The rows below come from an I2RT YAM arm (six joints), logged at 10 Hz.
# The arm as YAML. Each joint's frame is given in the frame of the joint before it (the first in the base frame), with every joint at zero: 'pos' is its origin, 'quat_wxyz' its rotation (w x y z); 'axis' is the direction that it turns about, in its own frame. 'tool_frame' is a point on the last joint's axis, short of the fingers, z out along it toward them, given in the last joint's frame.
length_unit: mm
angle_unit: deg
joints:
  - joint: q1
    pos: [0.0, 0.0, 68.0]
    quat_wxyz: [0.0, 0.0, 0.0, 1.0]
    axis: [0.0, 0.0, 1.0]
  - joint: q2
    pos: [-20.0, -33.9, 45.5]
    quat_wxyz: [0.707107, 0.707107, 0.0, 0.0]
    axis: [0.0, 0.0, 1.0]
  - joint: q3
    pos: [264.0, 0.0, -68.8]
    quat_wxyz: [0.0, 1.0, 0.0, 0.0]
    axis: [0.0, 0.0, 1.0]
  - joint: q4
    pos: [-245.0, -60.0, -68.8]
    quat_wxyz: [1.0, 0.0, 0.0, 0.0]
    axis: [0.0, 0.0, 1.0]
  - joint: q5
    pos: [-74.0, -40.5, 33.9]
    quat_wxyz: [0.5, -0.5, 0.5, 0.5]
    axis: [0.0, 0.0, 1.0]
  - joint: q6
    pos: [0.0, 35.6, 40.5]
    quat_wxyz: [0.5, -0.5, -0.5, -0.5]
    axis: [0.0, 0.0, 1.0]
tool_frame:
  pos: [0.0, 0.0, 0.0]
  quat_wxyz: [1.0, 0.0, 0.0, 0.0]
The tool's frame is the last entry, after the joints.
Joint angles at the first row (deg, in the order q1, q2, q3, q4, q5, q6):
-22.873 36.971 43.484 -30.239 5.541 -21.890
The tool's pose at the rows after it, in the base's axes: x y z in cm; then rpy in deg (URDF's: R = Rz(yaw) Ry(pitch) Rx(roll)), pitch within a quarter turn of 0, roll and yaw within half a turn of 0:
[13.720 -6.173 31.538 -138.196 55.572 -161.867]
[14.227 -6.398 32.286 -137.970 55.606 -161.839]
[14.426 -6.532 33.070 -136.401 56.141 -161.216]
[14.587 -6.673 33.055 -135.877 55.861 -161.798]
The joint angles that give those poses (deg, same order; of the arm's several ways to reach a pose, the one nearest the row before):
-22.874 38.502 44.163 -30.720 5.715 -21.890
-22.871 40.423 46.193 -30.719 5.893 -21.889
-22.873 41.320 47.811 -30.458 6.634 -21.889
-22.872 41.800 47.856 -30.044 7.727 -21.846

